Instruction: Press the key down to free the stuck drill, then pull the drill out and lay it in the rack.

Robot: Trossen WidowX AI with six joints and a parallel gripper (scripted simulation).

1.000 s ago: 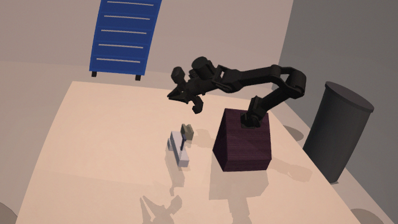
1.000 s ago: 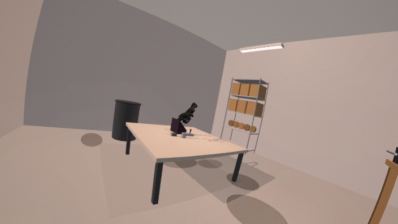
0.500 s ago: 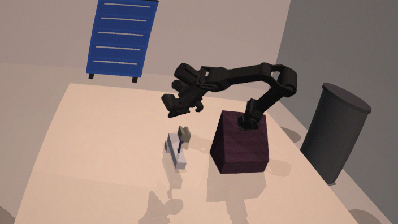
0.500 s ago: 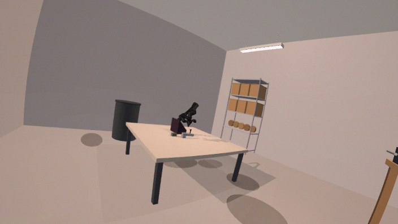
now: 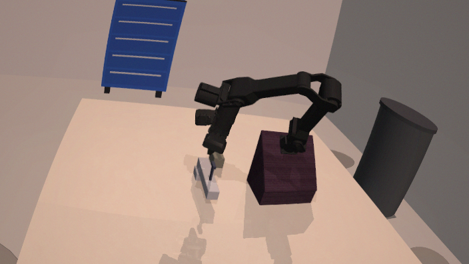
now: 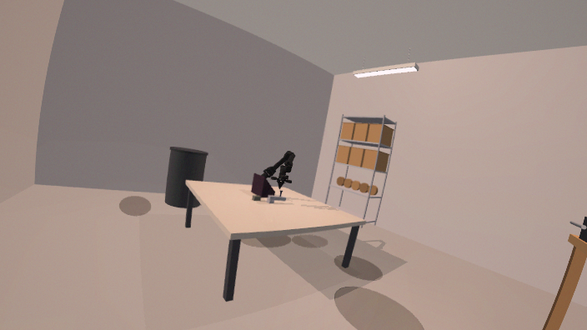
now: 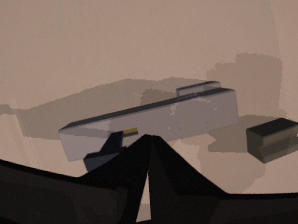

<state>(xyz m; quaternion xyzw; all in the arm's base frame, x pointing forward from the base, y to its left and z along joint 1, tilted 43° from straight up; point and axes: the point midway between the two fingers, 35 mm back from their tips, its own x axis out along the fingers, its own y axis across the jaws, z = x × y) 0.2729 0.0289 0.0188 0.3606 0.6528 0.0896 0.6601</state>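
Right now my gripper tip is 1 cm past the dark key, 3 cm to the right of it and 5 cm above it. From my gripper tip the other things lie so: grey-blue block 1 cm behind, 1 cm to the right, 10 cm below; then yellow drill 1 cm behind, 2 cm to the right, 9 cm below; then olive-grey rack 9 cm behind, 17 cm to the right, 11 cm below.
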